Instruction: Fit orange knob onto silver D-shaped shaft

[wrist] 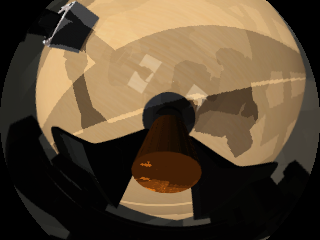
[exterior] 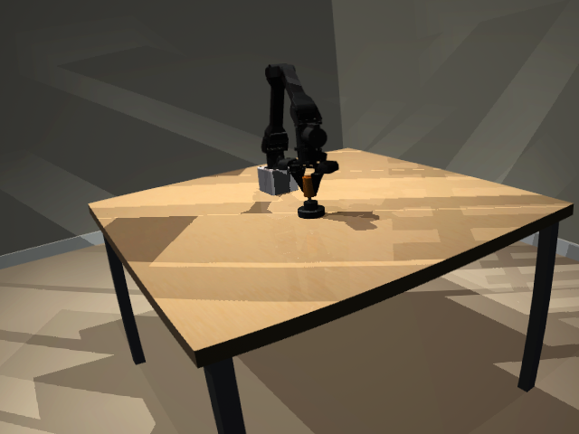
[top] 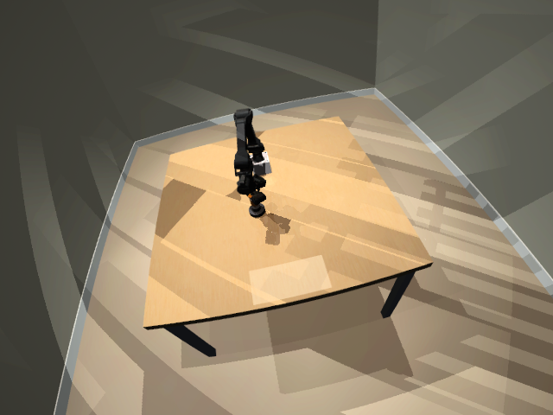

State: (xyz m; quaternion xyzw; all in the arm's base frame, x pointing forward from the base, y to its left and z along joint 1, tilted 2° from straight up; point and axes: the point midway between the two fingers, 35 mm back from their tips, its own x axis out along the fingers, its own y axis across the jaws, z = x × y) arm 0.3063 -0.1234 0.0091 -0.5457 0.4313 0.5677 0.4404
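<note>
My gripper tip is now 30 mm below the orange knob. Also, from my gripper tip: round pedestal (40 mm below).
</note>
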